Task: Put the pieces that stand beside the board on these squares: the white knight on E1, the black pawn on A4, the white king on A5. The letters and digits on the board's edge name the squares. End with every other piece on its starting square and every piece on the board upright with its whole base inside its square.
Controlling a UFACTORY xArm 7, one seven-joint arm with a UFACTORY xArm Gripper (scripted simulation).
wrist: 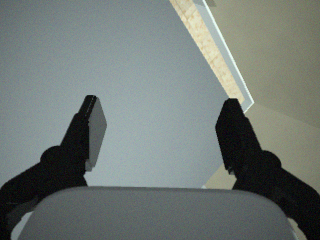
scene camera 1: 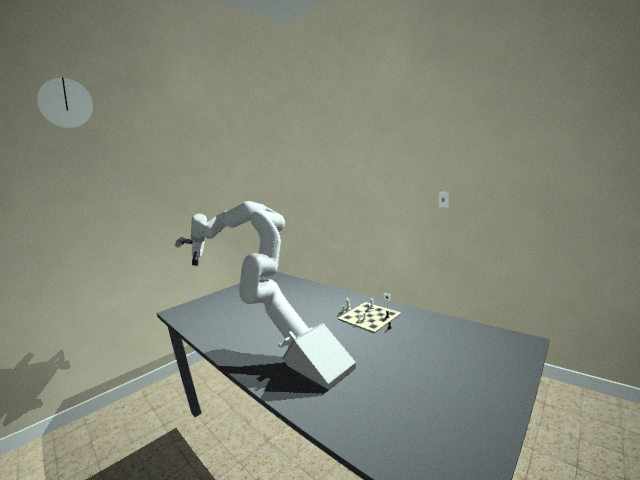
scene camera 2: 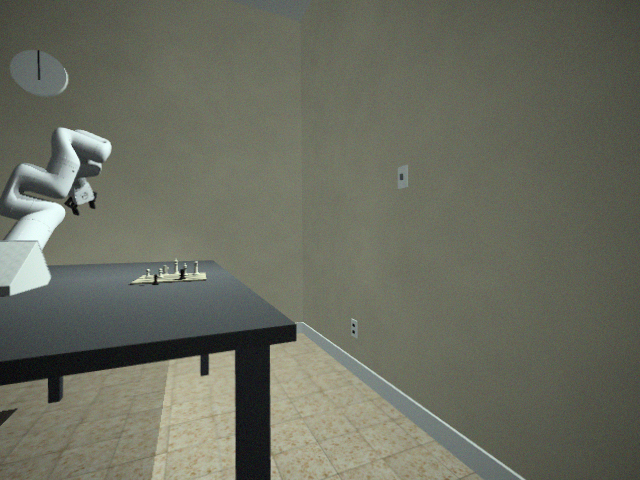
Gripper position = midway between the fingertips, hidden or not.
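Looking through scene camera 1, I find a chessboard (scene camera 1: 376, 319). The wrist view gives me my gripper (wrist: 161, 111), but the chessboard is out of frame in the wrist view.
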